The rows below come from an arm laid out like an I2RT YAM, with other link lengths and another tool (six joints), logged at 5 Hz.
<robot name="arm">
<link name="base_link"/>
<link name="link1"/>
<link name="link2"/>
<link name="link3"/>
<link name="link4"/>
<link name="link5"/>
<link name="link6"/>
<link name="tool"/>
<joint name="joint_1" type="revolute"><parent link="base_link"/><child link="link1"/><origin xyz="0.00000 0.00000 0.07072"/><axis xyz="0 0 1"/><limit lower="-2.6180" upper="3.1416"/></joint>
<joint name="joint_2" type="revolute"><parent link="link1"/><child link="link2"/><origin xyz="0.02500 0.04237 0.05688"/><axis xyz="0 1 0"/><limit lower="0.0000" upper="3.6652"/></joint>
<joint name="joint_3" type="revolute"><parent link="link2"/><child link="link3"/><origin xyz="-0.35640 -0.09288 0.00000"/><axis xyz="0 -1 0"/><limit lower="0.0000" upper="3.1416"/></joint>
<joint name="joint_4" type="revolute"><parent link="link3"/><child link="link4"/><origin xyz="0.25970 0.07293 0.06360"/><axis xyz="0 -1 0"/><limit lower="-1.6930" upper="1.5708"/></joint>
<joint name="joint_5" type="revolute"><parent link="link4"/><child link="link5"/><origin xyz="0.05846 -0.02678 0.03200"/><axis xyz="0 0 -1"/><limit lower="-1.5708" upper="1.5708"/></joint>
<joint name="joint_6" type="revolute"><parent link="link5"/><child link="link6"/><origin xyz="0.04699 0.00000 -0.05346"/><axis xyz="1 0 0"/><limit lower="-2.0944" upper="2.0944"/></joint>
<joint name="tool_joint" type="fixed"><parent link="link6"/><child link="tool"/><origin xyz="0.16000 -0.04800 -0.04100" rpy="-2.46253 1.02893 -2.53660"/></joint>
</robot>
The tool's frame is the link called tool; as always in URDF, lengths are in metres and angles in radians.
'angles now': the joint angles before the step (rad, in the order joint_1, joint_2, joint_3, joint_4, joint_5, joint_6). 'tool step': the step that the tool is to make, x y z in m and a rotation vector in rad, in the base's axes. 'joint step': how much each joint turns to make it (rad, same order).
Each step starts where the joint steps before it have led.
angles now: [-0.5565 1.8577 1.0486 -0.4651 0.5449 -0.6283]
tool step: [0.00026 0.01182 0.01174 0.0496 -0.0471 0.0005]
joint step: [0.0014 -0.0528 0.0204 -0.0708 -0.0638 0.0235]
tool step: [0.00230 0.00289 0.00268 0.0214 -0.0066 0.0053]
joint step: [0.0005 -0.0059 0.0179 -0.0304 -0.0221 0.0020]
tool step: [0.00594 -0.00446 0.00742 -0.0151 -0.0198 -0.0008]
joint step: [-0.0008 -0.0022 0.0226 0.0003 0.0023 -0.0008]
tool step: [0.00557 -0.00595 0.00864 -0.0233 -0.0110 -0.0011]
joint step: [0.0001 0.0019 0.0257 -0.0004 0.0136 -0.0038]
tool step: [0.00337 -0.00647 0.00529 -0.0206 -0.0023 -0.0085]
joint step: [-0.0026 0.0102 0.0227 0.0003 0.0173 0.0000]
